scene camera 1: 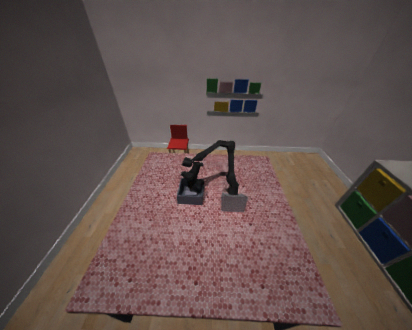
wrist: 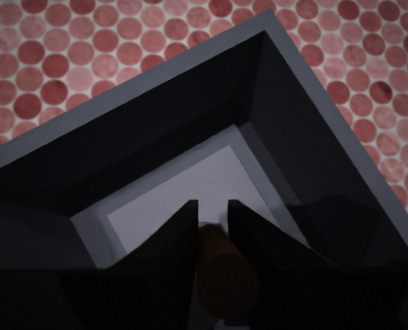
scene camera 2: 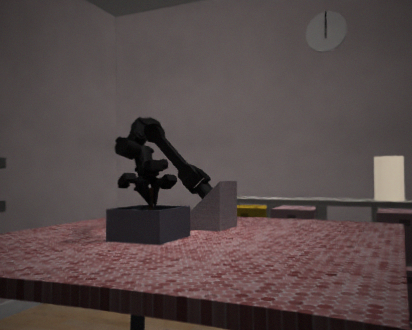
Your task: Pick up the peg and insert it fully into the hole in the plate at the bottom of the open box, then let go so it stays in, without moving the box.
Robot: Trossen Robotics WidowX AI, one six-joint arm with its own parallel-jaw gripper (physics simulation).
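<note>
You'd find a dark grey box here: scene camera 2 has the dark grey box (scene camera 2: 135, 224), and the wrist view has the box (wrist: 249, 87) as well. Then there's me, with my gripper (scene camera 2: 152, 205) showing, and the wrist view gets my gripper (wrist: 212, 209) too.
</note>
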